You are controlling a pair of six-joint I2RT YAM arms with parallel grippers.
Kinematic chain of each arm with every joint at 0, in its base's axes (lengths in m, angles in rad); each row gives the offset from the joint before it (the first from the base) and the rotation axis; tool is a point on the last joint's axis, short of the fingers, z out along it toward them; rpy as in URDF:
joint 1: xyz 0 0 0.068 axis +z
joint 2: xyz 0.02 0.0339 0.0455 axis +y
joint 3: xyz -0.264 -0.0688 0 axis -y
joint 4: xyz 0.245 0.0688 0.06 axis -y
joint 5: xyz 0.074 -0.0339 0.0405 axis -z
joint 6: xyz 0.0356 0 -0.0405 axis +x
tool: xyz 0 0 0 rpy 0 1.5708 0
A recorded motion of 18 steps. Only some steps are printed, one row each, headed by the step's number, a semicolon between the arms.
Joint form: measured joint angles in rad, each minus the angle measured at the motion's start. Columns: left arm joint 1, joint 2, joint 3, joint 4, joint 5, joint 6; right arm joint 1, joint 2, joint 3, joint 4, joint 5, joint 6.
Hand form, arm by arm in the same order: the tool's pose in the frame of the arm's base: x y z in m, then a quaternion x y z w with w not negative. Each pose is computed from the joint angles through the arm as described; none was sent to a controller.
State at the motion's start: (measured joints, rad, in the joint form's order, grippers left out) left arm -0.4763 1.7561 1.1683 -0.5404 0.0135 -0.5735; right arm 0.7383 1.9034 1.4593 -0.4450 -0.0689 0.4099
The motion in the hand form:
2: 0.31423 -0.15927 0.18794 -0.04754 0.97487 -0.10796 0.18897; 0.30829 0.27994 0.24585 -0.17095 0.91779 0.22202 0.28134
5: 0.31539 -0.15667 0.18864 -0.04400 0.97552 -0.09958 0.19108; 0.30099 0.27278 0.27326 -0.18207 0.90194 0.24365 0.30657
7: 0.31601 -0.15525 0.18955 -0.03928 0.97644 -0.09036 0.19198; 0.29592 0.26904 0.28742 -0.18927 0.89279 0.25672 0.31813
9: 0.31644 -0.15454 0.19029 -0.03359 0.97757 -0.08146 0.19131; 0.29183 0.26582 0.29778 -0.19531 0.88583 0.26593 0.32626
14: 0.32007 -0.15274 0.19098 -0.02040 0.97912 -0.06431 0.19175; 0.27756 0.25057 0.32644 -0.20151 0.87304 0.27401 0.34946
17: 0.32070 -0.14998 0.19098 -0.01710 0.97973 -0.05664 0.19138; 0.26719 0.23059 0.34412 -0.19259 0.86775 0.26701 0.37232
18: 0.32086 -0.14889 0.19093 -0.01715 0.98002 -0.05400 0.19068; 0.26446 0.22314 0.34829 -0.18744 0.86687 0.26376 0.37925
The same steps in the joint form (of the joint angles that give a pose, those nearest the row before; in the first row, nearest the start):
2: 0.0072 -0.0004 0.0000 -0.0042 -0.0130 0.0069; -0.0080 -0.0473 0.0000 0.0004 -0.0126 -0.0168
5: 0.0141 -0.0004 0.0038 -0.0126 -0.0248 0.0237; -0.0111 -0.1171 0.0000 0.0008 -0.0343 -0.0374
7: 0.0172 0.0004 0.0100 -0.0252 -0.0381 0.0393; -0.0111 -0.1541 0.0000 0.0000 -0.0507 -0.0473
9: 0.0183 0.0027 0.0175 -0.0401 -0.0500 0.0545; -0.0114 -0.1820 0.0000 -0.0023 -0.0637 -0.0561
14: 0.0252 0.0153 0.0382 -0.0622 -0.0721 0.0927; -0.0168 -0.2731 -0.0050 -0.0366 -0.0664 -0.0755
17: 0.0320 0.0153 0.0393 -0.0702 -0.0813 0.1080; -0.0378 -0.3563 -0.0309 -0.0599 -0.0450 -0.0877
18: 0.0347 0.0153 0.0397 -0.0740 -0.0843 0.1110; -0.0484 -0.3830 -0.0431 -0.0652 -0.0382 -0.0904

